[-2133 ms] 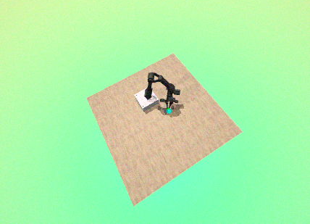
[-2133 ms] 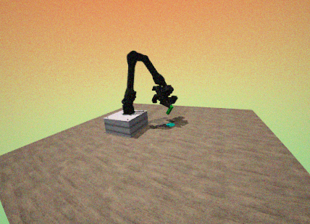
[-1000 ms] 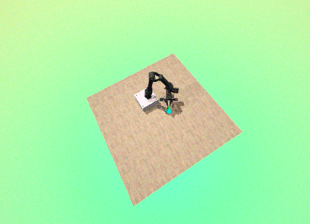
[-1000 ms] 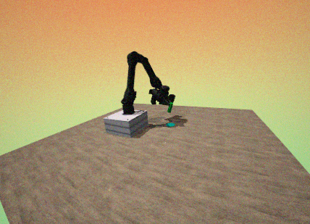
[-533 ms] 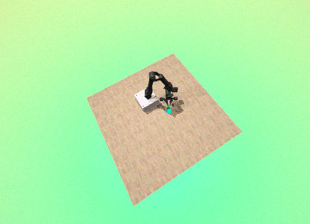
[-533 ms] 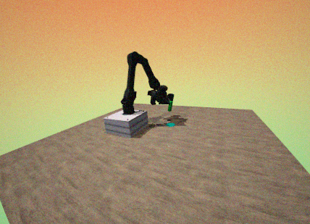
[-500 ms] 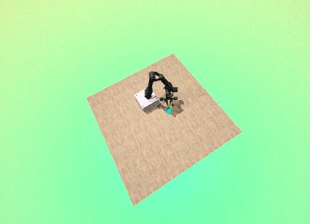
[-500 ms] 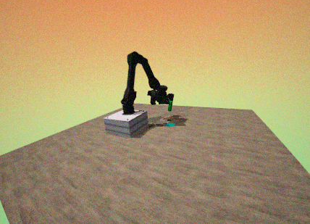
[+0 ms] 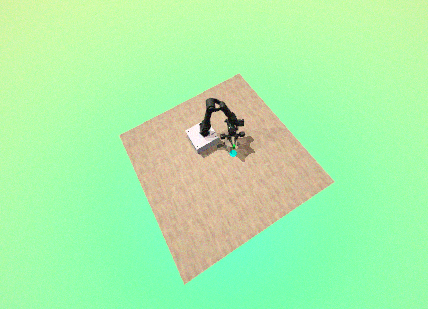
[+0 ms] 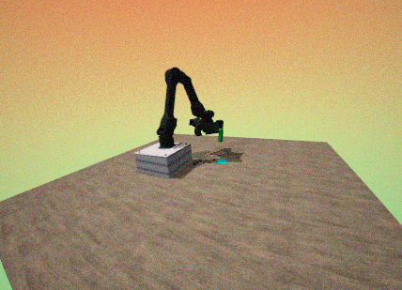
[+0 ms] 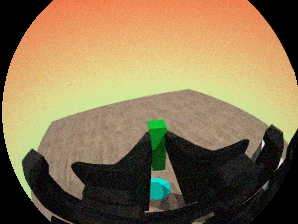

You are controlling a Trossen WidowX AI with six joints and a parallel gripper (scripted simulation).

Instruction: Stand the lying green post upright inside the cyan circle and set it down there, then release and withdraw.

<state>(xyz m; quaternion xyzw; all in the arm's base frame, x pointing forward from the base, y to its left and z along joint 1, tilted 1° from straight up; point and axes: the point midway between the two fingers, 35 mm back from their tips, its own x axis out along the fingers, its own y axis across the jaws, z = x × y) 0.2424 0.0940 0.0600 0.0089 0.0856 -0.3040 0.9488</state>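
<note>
Right now my gripper tip is 16 cm above the cyan circle. From my gripper tip the other things lie so: green post 2 cm below.
</note>
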